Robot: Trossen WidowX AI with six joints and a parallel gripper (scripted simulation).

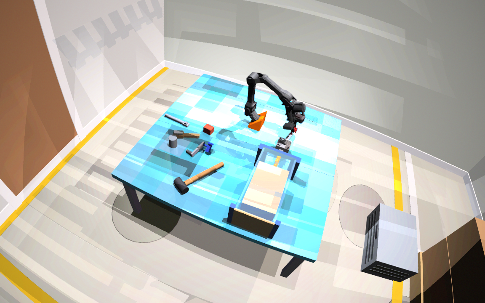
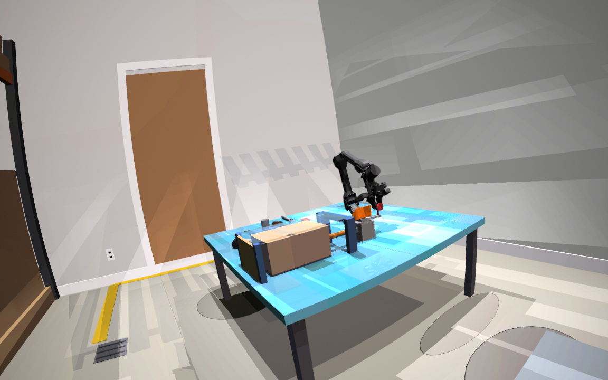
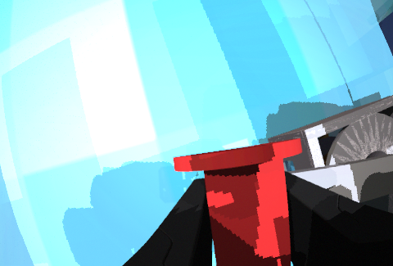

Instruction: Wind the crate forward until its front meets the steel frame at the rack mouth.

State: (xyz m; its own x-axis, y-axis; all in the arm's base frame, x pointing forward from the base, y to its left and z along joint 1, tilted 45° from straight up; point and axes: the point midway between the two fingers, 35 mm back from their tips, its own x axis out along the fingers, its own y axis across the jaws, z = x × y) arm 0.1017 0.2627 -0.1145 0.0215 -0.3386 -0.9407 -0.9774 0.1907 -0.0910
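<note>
Right now the winch handle is 30 mm below my gripper tip, 30 mm ahead of it and 20 mm to the right of it. From my gripper tip the other things lie so: clear-panelled cubby: 500 mm ahead, 60 mm to the right, 20 mm below; then red knob: 10 mm to the right; then grey winch: 100 mm below, 80 mm ahead, 50 mm to the right.
</note>
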